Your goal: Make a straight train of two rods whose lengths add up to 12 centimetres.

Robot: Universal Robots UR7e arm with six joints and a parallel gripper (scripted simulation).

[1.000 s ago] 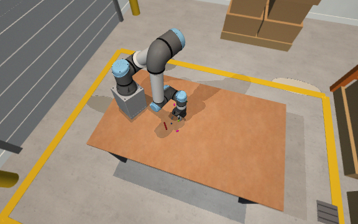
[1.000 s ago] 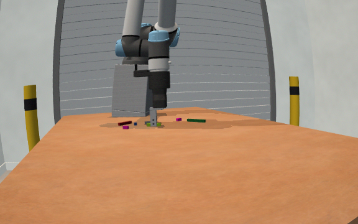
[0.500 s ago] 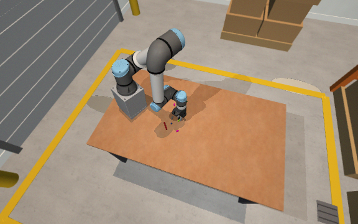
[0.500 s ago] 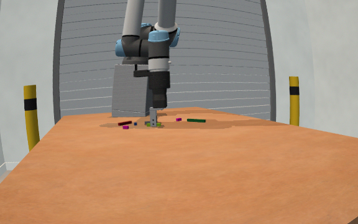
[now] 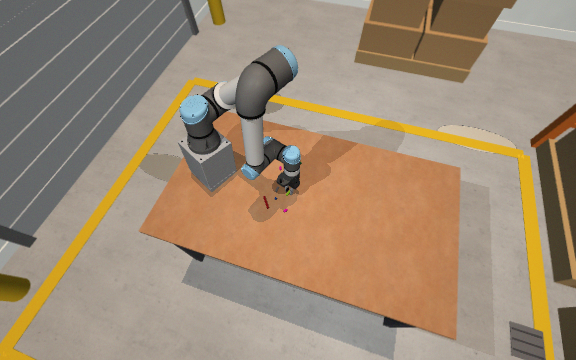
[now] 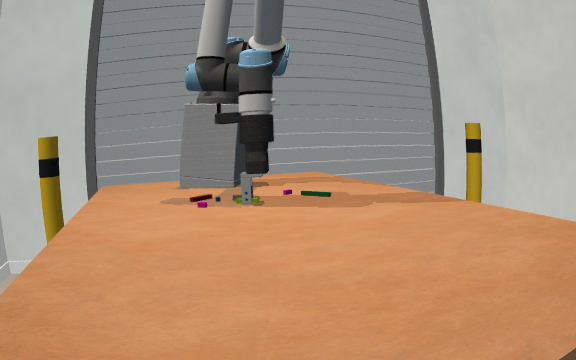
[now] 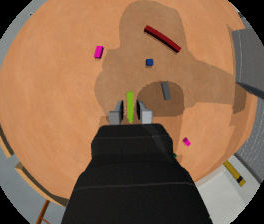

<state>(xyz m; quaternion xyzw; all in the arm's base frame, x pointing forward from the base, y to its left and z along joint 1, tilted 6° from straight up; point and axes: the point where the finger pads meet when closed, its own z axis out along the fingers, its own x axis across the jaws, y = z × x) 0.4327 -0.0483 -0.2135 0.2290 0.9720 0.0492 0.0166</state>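
My gripper is now 10 mm above the lime rod. The rest, counted from my hand: red rod (110 mm behind, 80 mm to the right, 10 mm below); blue rod (60 mm behind, 50 mm to the right, 10 mm below); grey rod (70 mm behind, 10 mm below).
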